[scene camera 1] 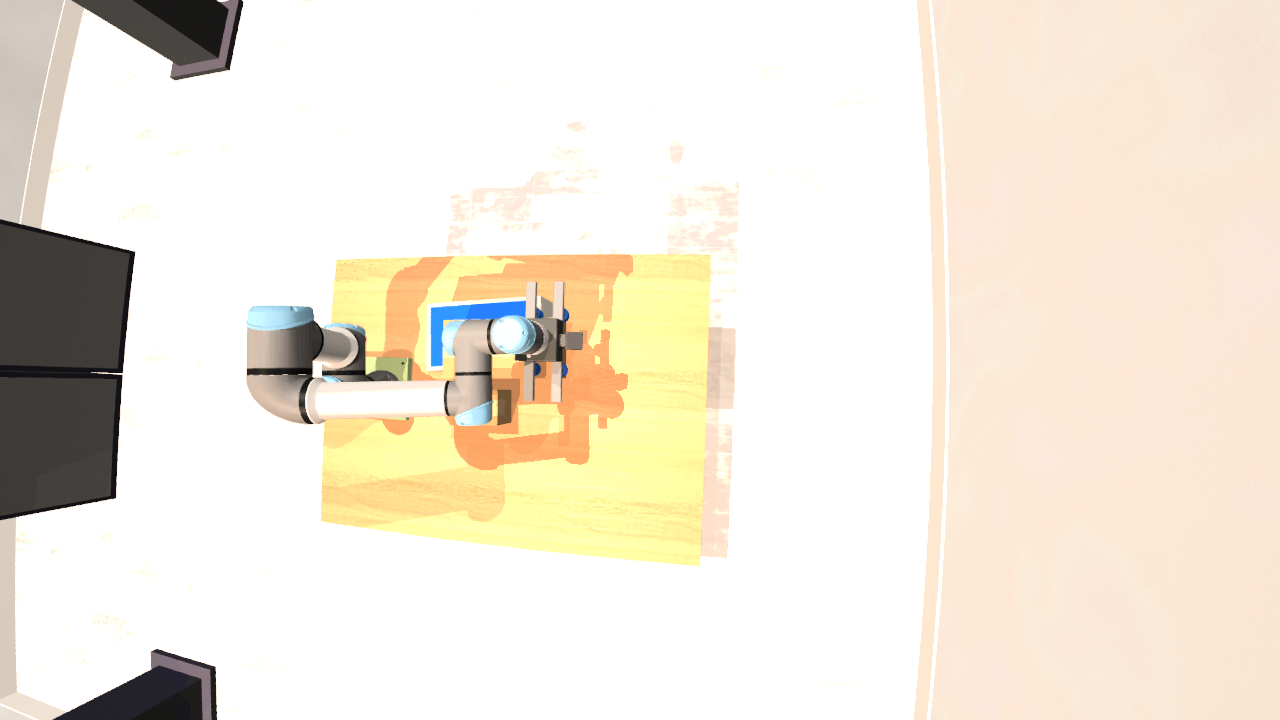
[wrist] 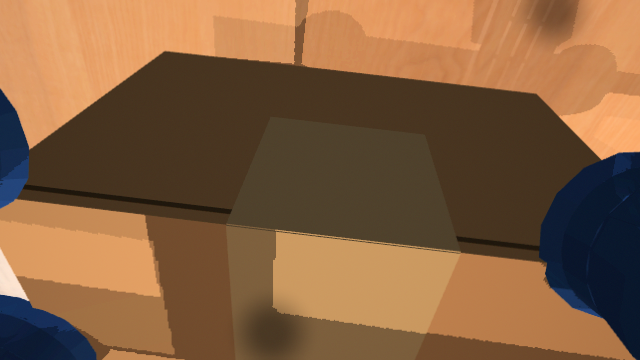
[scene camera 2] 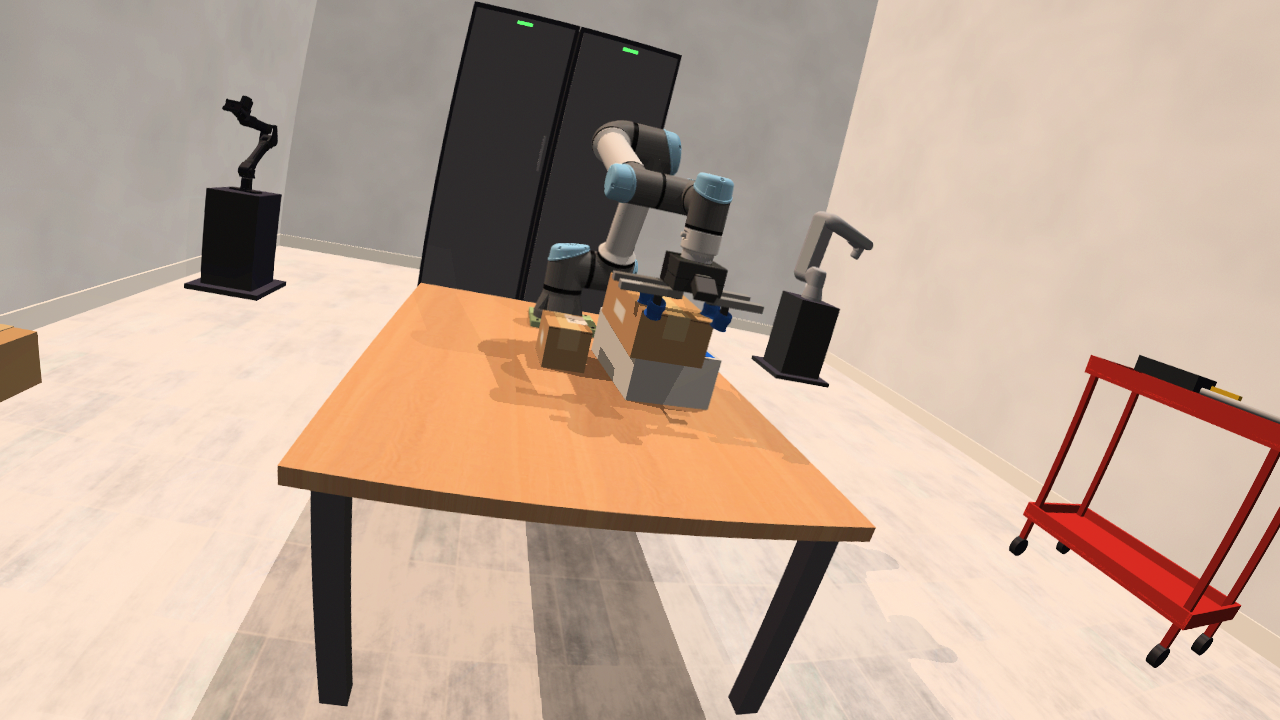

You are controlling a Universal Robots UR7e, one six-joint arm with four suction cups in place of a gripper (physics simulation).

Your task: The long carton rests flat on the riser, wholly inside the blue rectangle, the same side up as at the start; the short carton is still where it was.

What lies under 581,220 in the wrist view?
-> My suction head.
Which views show the long carton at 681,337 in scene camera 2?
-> Scene camera 1, the wrist view and scene camera 2: all of them.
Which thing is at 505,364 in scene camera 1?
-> A long carton.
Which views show the short carton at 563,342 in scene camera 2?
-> Scene camera 1 and scene camera 2 only.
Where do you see a long carton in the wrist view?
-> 204,200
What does the short carton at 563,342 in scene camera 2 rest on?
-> The table.
